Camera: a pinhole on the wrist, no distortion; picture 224 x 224 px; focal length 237.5 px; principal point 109.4 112.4 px. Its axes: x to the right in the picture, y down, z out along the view. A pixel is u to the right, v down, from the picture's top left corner.
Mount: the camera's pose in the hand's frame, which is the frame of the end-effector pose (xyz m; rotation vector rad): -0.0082 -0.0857 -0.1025 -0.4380 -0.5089 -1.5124
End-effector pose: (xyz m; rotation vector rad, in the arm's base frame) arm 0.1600 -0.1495 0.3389 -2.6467 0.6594 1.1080
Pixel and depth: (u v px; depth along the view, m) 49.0 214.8 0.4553
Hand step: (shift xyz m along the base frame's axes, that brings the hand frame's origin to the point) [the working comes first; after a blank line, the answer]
In the camera's frame: -0.1158 0.1963 0.4553

-0.1578 -0.2211 -0.2726
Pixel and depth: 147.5 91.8 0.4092
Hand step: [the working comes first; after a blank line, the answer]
In the camera's frame: 0.0656 -0.0355 0.4092

-0.2510 0.0315 -0.1451
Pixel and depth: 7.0 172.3 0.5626
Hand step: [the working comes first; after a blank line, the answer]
In the camera's frame: -0.2426 0.1419 0.5626

-0.2801 -0.3422 -0.2424
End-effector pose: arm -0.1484 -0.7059 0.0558 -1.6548 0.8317 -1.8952
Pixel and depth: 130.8 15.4 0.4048
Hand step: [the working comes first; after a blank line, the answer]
In the camera's frame: 0.0365 -0.1653 0.4048

0.2661 0.0267 -0.1927
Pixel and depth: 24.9 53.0 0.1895
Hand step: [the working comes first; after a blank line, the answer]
In the camera's frame: -0.0674 -0.0474 0.1895

0.0197 -0.0102 -0.0978
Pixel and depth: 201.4 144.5 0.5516
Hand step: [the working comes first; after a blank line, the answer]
In the camera's frame: 0.2137 0.0746 0.5516

0.4622 -0.1262 0.0279
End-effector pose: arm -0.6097 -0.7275 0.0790 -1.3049 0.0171 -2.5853
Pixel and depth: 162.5 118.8 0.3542
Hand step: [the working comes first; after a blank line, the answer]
In the camera's frame: 0.0792 0.0095 0.3542

0.2050 -0.0226 0.1224
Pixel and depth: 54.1 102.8 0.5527
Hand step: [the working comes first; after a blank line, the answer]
In the camera's frame: -0.1287 -0.0223 0.5527

0.3218 -0.2843 0.0838
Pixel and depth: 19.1 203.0 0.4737
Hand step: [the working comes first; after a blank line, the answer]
In the camera's frame: -0.1801 0.1807 0.4737

0.1360 -0.3400 0.1956
